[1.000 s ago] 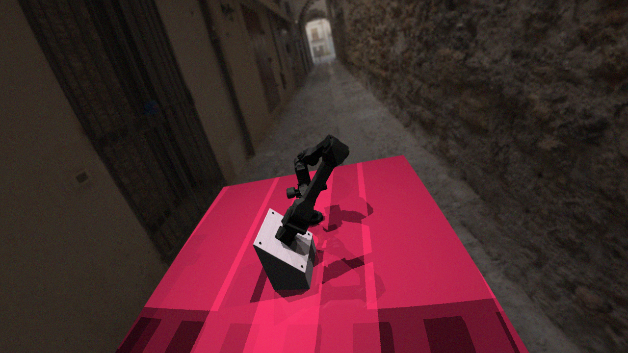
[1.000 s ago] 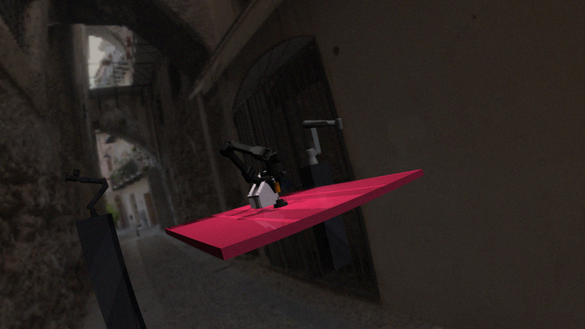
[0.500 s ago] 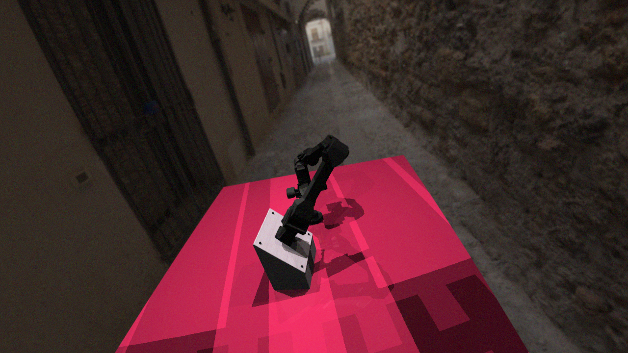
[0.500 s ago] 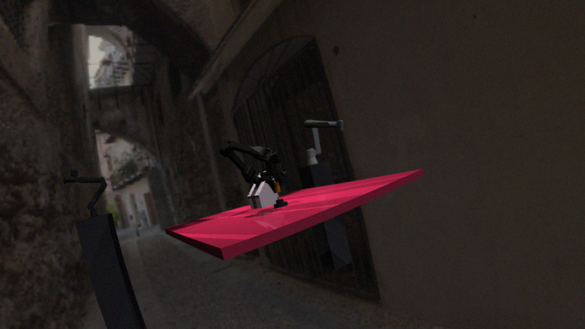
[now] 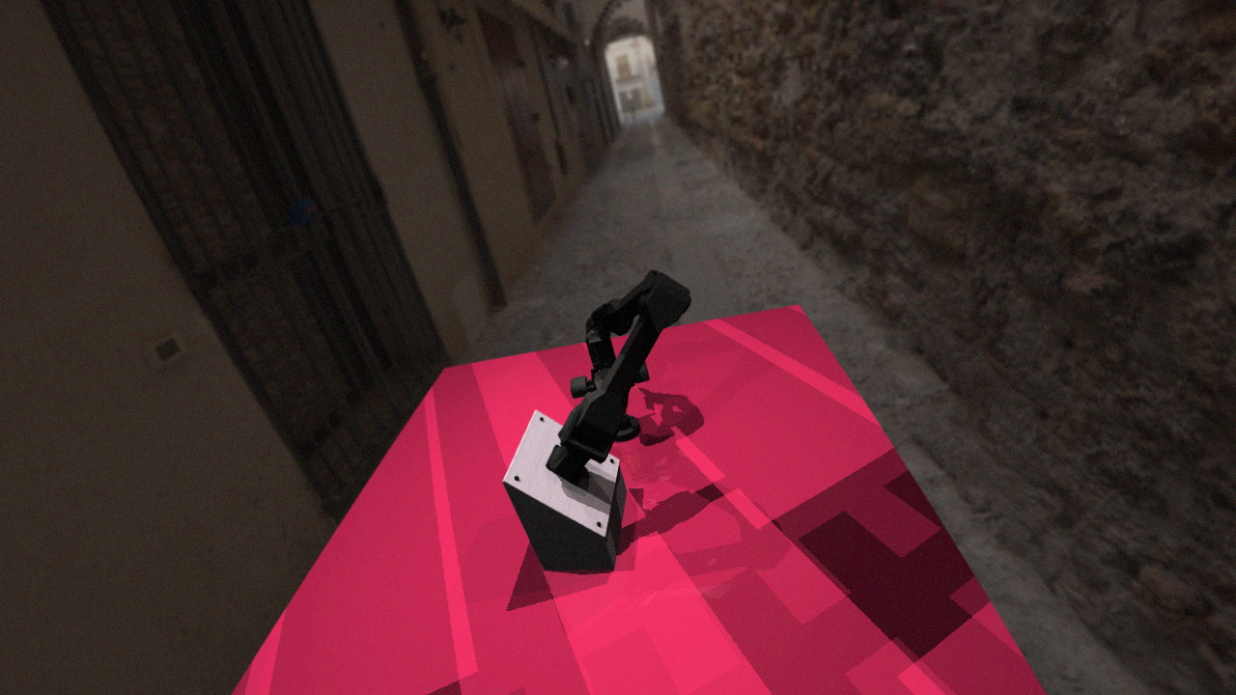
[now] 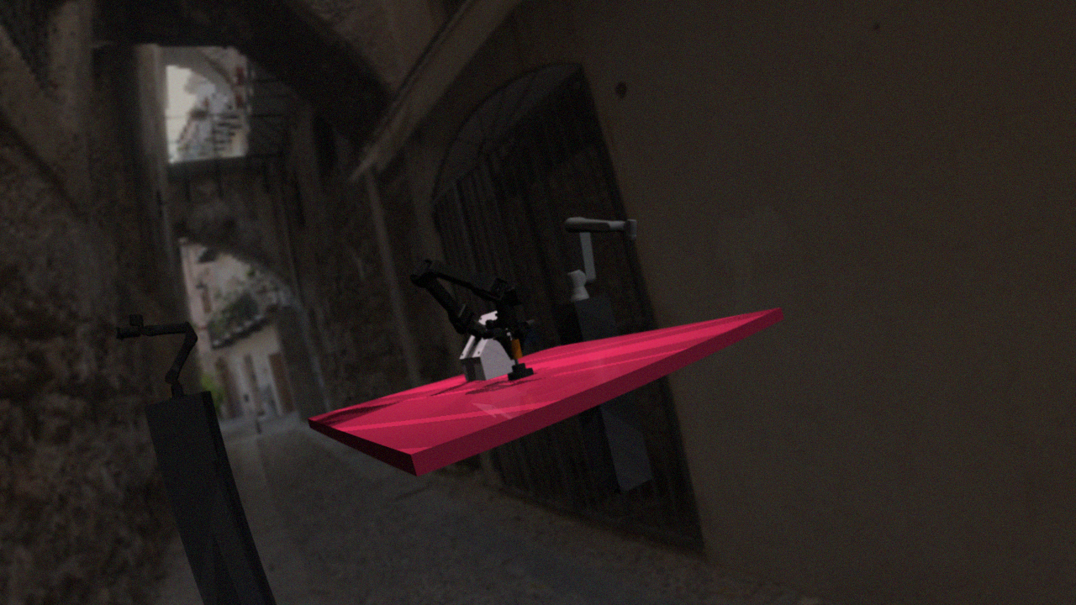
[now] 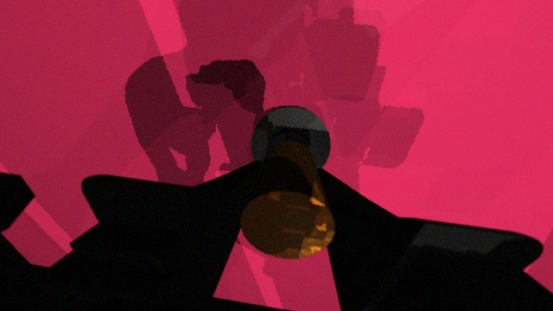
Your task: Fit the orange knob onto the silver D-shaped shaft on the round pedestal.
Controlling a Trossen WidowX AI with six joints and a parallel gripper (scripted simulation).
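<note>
My gripper tip is now 30 mm below the orange knob. The rest, counted from my gripper tip: dark round pedestal: 40 mm below.
</note>
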